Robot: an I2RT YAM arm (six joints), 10 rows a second.
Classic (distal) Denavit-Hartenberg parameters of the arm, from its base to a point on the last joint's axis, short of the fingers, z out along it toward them. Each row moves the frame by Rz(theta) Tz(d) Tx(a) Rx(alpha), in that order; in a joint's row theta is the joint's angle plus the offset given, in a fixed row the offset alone. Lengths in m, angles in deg.
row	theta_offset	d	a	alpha
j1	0	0.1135	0.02	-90
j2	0	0	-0.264	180
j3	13.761	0	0.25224	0
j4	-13.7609	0	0.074	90
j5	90	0	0	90
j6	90	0.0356	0	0
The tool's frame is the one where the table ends.
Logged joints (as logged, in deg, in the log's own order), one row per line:
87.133 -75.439 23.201 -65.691 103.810 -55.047
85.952 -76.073 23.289 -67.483 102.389 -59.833
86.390 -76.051 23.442 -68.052 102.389 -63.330
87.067 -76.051 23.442 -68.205 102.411 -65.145
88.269 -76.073 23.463 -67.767 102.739 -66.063
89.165 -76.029 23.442 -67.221 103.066 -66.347
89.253 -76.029 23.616 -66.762 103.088 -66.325
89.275 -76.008 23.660 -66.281 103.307 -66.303
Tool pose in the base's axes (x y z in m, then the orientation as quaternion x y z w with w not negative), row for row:
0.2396 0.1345 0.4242 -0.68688 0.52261 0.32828 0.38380
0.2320 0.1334 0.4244 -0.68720 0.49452 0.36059 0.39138
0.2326 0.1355 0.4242 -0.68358 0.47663 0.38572 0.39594
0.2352 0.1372 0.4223 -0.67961 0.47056 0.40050 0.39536
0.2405 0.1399 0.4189 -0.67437 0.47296 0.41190 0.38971
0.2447 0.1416 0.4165 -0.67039 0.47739 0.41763 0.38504
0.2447 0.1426 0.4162 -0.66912 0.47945 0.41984 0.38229
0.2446 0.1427 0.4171 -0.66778 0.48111 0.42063 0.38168
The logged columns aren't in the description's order. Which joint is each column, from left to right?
Columns, left to right: j2, j4, j1, j6, j3, j5.
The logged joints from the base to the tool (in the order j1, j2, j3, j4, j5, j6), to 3 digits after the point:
23.201 87.133 103.810 -75.439 -55.047 -65.691
23.289 85.952 102.389 -76.073 -59.833 -67.483
23.442 86.390 102.389 -76.051 -63.330 -68.052
23.442 87.067 102.411 -76.051 -65.145 -68.205
23.463 88.269 102.739 -76.073 -66.063 -67.767
23.442 89.165 103.066 -76.029 -66.347 -67.221
23.616 89.253 103.088 -76.029 -66.325 -66.762
23.660 89.275 103.307 -76.008 -66.303 -66.281

